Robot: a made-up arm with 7 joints.
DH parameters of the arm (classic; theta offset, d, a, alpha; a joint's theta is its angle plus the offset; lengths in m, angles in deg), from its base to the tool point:
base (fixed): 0 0 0 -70
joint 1: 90 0 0 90
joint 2: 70 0 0 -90
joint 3: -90 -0.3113 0.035 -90
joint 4: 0 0 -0.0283 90
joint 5: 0 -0.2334 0 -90
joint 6: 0 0 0 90
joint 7: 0 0 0 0
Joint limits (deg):
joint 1: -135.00..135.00
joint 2: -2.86..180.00
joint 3: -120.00..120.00
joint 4: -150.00..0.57
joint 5: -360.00..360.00
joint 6: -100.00..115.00
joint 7: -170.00..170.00
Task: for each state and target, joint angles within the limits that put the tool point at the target. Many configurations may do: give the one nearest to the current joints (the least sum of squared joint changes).
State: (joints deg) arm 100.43 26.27 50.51 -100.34 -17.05 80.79 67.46
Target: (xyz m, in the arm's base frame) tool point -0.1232 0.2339 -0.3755
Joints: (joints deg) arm 46.76 15.68 27.50 -80.36 -17.05 80.79 67.46
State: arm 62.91 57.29 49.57 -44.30 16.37 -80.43 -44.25
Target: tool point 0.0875 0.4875 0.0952
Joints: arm 54.92 90.16 59.42 -60.06 16.37 -80.43 -44.25
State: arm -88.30 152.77 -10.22 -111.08 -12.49 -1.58 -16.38
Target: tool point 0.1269 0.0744 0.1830
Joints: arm -75.90 107.74 -25.38 -145.18 -12.49 -1.58 -16.38
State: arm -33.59 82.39 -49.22 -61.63 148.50 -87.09 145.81
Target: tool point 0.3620 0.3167 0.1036
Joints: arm -56.93 85.65 -37.50 -66.32 148.50 -87.09 145.81
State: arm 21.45 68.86 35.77 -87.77 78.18 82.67 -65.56
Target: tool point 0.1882 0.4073 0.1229
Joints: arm 12.94 88.24 42.84 -78.00 78.18 82.67 -65.56
